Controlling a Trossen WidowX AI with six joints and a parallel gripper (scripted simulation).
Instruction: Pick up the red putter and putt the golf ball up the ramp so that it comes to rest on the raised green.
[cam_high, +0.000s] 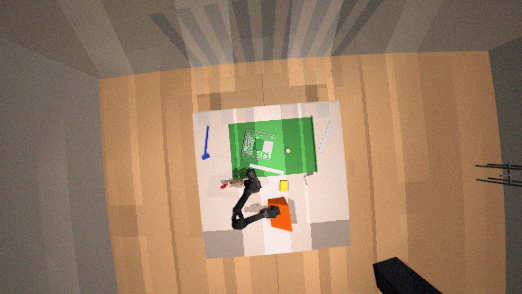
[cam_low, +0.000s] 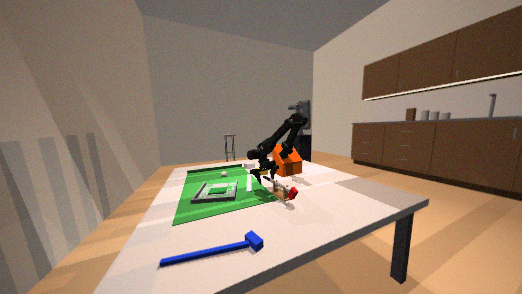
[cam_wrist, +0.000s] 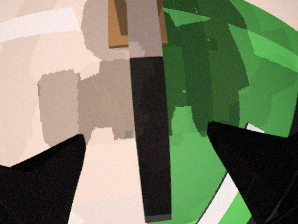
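My gripper tip is now 250 mm to the left of the yellow block, 120 mm past it and 10 mm above it. Round my gripper tip: white golf ball 360 mm to the right, 160 mm ahead, 10 mm below; blue putter 390 mm ahead, 300 mm to the left, 20 mm below.
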